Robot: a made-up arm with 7 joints. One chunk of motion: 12 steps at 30 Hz.
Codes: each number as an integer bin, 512 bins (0 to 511) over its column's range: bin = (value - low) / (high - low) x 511, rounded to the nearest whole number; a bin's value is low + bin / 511 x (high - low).
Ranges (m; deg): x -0.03..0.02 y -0.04..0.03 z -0.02..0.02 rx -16..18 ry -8..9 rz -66..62
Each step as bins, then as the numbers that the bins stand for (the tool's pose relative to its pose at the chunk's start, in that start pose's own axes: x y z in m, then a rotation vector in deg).
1 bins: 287 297 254 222 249 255
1 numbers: -0.0019 0.0007 -0.0001 -1.23 0.28 -2.13
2 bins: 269 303 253 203 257 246
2 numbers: -0.0037 0.0015 -0.0002 -2.49 0.55 -4.38
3 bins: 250 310 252 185 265 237
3 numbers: -0.0055 0.0025 -0.0003 -3.69 0.82 -6.63
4 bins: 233 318 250 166 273 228
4 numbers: -0.0072 0.0036 -0.0004 -4.95 1.08 -8.89
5 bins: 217 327 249 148 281 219
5 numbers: -0.0088 0.0048 -0.0005 -6.15 1.35 -11.14
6 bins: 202 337 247 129 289 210
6 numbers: -0.0102 0.0062 -0.0007 -7.42 1.61 -13.40
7 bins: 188 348 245 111 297 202
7 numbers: -0.0116 0.0077 -0.0008 -8.61 1.88 -15.40
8 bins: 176 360 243 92 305 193
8 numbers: -0.0128 0.0093 -0.0010 -9.88 2.15 -17.66
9 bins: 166 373 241 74 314 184
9 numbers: -0.0138 0.0111 -0.0011 -11.08 2.45 -19.91
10 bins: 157 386 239 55 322 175
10 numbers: -0.0146 0.0129 -0.0013 -12.34 2.71 -22.16
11 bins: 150 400 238 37 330 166
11 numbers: -0.0153 0.0148 -0.0014 -13.54 2.98 -24.42
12 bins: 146 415 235 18 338 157
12 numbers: -0.0157 0.0168 -0.0016 -14.80 3.24 -26.67
